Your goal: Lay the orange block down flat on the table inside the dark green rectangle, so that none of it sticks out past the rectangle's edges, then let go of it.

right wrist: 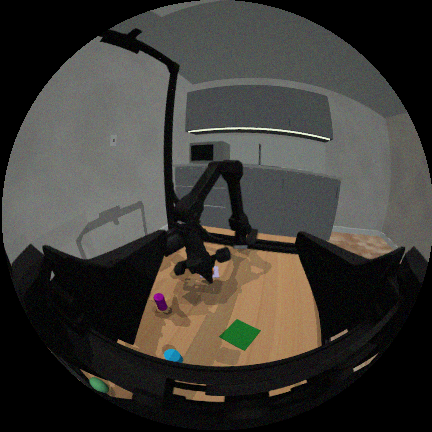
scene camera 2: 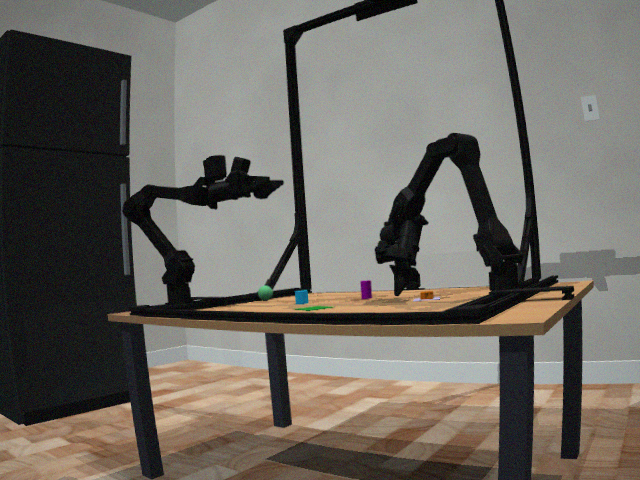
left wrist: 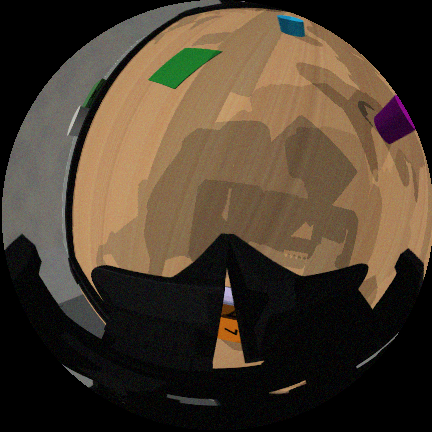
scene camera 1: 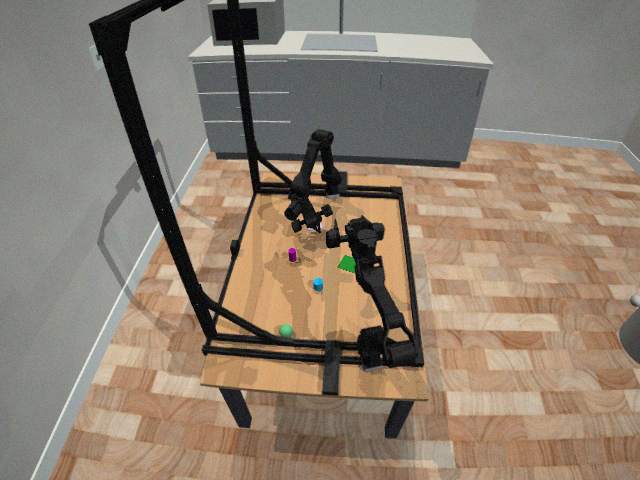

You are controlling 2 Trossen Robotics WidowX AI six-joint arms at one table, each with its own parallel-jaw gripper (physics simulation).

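Frame: origin at the left arm's base, x right, y ahead, z up, level; centimetres.
Seen in the pictures: left gripper, fingertip midpoint: (right wrist: 211, 282) (scene camera 2: 396, 295) (left wrist: 226, 239) (scene camera 1: 320, 232); right gripper, fingertip midpoint: (right wrist: 233, 237) (scene camera 2: 276, 180) (scene camera 1: 348, 218); left arm's base, link origin: (right wrist: 239, 241) (scene camera 2: 505, 290) (scene camera 1: 331, 191); right arm's base, link origin: (scene camera 2: 179, 303) (scene camera 1: 370, 358).
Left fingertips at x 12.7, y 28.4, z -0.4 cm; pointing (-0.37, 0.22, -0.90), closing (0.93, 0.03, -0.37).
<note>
Offsets run from my left fingertips to a thing's middle. "spot": to the spot under its first point.
The orange block {dx +1.3, dy -7.8, dz -0.5 cm} (scene camera 2: 427, 294) (left wrist: 228, 331) lies on a pale lilac patch {spot: dx +0.8, dy -5.9, dz -1.4 cm} (scene camera 2: 419, 299) at the back of the table. My left gripper (scene camera 1: 314, 227) (scene camera 2: 400, 290) (left wrist: 226, 239) is shut with nothing between its fingers. Its tips are down at the table just beside the block, which shows through the gap behind the closed fingers in the left wrist view. The dark green rectangle {spot: dx -7.1, dy +19.5, dz -1.4 cm} (scene camera 1: 347, 263) (scene camera 2: 313, 308) (left wrist: 183, 66) (right wrist: 240, 334) lies bare, well apart from the block. My right gripper (scene camera 1: 330, 237) (scene camera 2: 276, 182) (right wrist: 233, 237) is open and empty, high above the table.
A purple cylinder {dx +14.5, dy +11.6, dz +1.1 cm} (scene camera 1: 292, 254) (scene camera 2: 366, 289) (left wrist: 393, 118) (right wrist: 160, 301), a blue cylinder {dx +7.6, dy +28.9, dz +0.3 cm} (scene camera 1: 318, 284) (scene camera 2: 301, 296) (left wrist: 290, 25) (right wrist: 173, 355) and a green ball {dx +23.5, dy +47.5, dz +0.9 cm} (scene camera 1: 286, 330) (scene camera 2: 265, 292) (right wrist: 98, 384) stand on the table. A black frame (scene camera 1: 409, 267) borders the top.
</note>
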